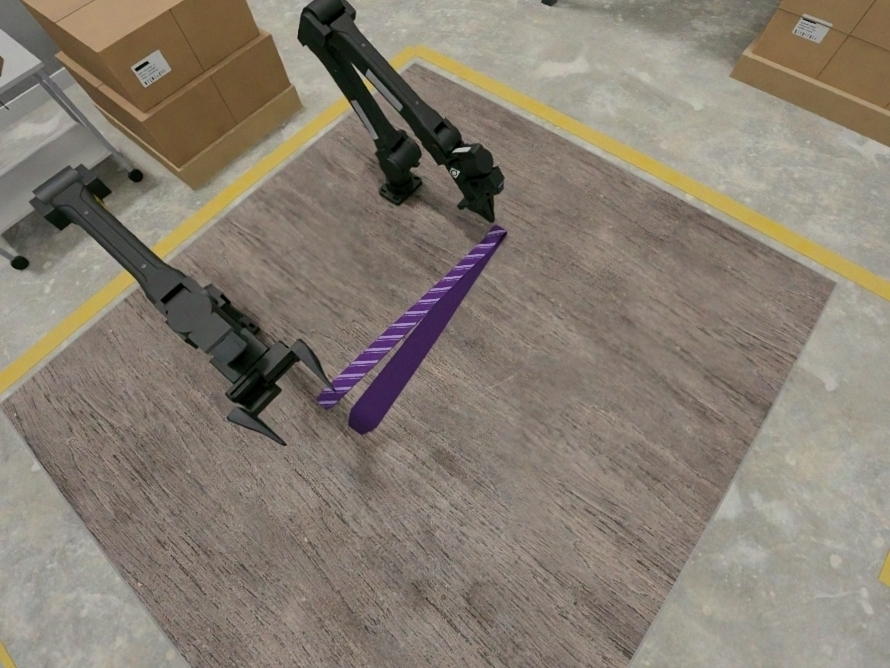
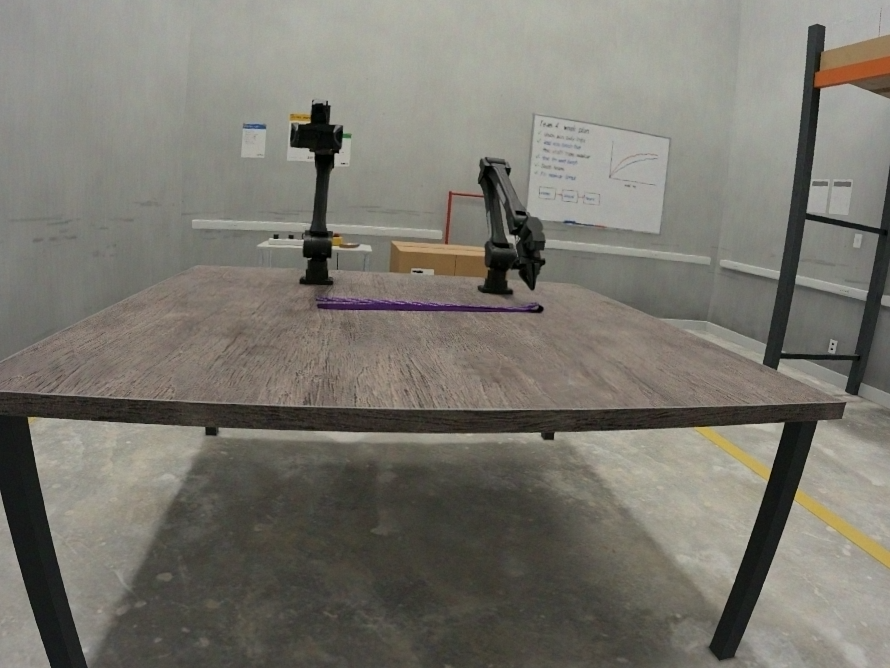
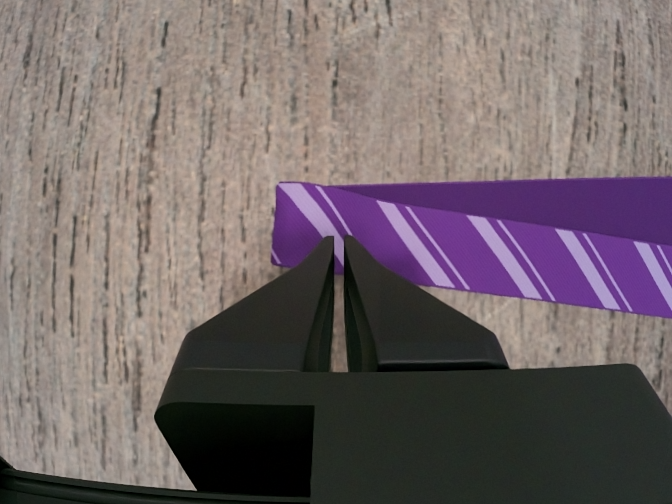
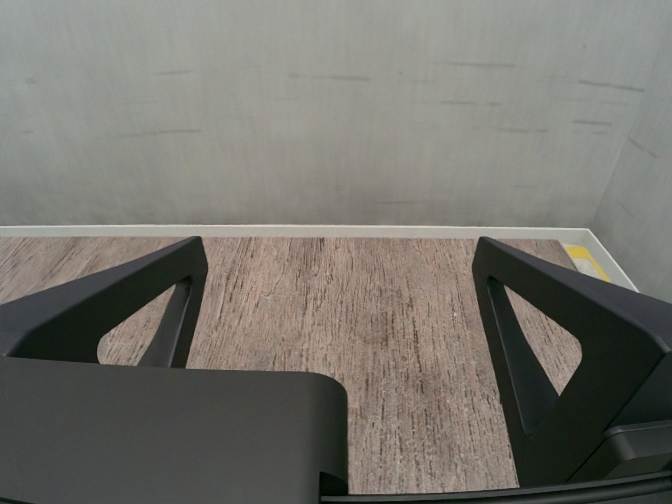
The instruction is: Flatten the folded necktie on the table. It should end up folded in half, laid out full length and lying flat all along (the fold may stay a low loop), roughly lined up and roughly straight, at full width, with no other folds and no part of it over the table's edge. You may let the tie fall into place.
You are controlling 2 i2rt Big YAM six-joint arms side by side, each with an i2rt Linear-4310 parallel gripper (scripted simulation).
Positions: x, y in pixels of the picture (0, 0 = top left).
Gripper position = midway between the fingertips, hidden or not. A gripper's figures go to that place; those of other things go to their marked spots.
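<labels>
My right gripper [image 1: 310, 417], 63 cm from the lens. Purple striped necktie [image 1: 444, 298], 119 cm from the lens.
</labels>
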